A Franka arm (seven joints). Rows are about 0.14 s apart.
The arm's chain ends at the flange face. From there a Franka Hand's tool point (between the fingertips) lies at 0.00 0.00 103.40 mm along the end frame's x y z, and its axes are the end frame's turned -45 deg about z.
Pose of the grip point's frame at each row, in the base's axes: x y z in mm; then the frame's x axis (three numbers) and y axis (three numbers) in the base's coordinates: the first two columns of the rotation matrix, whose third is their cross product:
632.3, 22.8, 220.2, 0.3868, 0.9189, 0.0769, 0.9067, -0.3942, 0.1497
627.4, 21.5, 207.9, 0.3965, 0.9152, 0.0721, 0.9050, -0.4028, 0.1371
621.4, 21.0, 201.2, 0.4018, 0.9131, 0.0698, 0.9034, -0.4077, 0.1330
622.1, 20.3, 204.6, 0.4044, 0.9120, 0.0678, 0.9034, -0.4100, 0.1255
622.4, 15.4, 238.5, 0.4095, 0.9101, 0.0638, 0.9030, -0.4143, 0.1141
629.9, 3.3, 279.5, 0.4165, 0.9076, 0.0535, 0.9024, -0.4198, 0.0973
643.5, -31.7, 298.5, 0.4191, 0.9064, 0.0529, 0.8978, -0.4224, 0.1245
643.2, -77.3, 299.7, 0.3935, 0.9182, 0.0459, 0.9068, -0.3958, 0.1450
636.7, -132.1, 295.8, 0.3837, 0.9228, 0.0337, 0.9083, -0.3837, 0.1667
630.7, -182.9, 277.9, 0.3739, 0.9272, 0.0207, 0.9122, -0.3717, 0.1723
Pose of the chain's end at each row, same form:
614.9, 21.6, 322.1, 0.9146, 0.3710, 0.1602, 0.3676, -0.9285, 0.0515
611.4, 20.4, 310.1, 0.9203, 0.3623, 0.1479, 0.3596, -0.9320, 0.0460
605.9, 20.0, 303.4, 0.9229, 0.3574, 0.1434, 0.3547, -0.9339, 0.0447
607.4, 19.2, 306.9, 0.9248, 0.3550, 0.1367, 0.3528, -0.9348, 0.0408
608.9, 14.3, 341.0, 0.9281, 0.3506, 0.1258, 0.3490, -0.9365, 0.0356
618.4, 2.5, 382.3, 0.9326, 0.3449, 0.1066, 0.3436, -0.9386, 0.0310
629.5, -31.2, 400.9, 0.9312, 0.3422, 0.1254, 0.3385, -0.9396, 0.0506
627.6, -75.7, 401.9, 0.9195, 0.3694, 0.1350, 0.3630, -0.9291, 0.0701
619.5, -128.7, 397.7, 0.9136, 0.3812, 0.1417, 0.3709, -0.9238, 0.0940
613.4, -178.2, 379.7, 0.9094, 0.3928, 0.1365, 0.3806, -0.9185, 0.1072

